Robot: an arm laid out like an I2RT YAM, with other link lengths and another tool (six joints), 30 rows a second.
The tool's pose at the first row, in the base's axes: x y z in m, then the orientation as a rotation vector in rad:
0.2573, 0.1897, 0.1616, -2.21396, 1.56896, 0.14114
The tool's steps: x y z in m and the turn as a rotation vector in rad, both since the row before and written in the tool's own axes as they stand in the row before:
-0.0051, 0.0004, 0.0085, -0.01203, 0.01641, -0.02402
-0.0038, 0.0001, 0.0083, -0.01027, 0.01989, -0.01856
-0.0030, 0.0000, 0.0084, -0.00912, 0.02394, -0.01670
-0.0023, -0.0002, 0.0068, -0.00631, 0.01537, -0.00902
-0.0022, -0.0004, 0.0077, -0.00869, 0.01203, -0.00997
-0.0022, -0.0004, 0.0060, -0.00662, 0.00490, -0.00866
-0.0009, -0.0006, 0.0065, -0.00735, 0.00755, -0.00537
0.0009, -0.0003, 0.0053, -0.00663, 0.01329, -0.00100
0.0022, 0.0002, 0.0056, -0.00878, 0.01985, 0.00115
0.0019, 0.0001, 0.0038, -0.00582, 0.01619, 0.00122
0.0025, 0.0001, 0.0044, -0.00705, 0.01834, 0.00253
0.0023, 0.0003, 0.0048, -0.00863, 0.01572, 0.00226
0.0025, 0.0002, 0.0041, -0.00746, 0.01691, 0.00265
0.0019, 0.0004, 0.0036, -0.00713, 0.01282, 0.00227
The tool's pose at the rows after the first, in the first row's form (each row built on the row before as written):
0.2564, 0.1974, 0.1554, -2.24780, 1.55345, 0.12596
0.2561, 0.2038, 0.1489, -2.27745, 1.54507, 0.10687
0.2562, 0.2094, 0.1420, -2.30629, 1.54018, 0.08258
0.2565, 0.2137, 0.1363, -2.32381, 1.53898, 0.06763
0.2571, 0.2182, 0.1297, -2.34258, 1.53569, 0.05807
0.2574, 0.2221, 0.1246, -2.35606, 1.52984, 0.05545
0.2585, 0.2250, 0.1188, -2.36863, 1.52930, 0.05106
0.2599, 0.2258, 0.1137, -2.37950, 1.53631, 0.04030
0.2614, 0.2253, 0.1079, -2.39279, 1.54955, 0.02380
0.2627, 0.2245, 0.1039, -2.40231, 1.56020, 0.00923
0.2643, 0.2232, 0.0993, -2.41245, 1.57380, -0.00682
0.2657, 0.2220, 0.0943, -2.42295, 1.58654, -0.01865
0.2671, 0.2205, 0.0900, -2.43262, 1.59981, -0.03289
0.2680, 0.2193, 0.0862, -2.44079, 1.61078, -0.04256

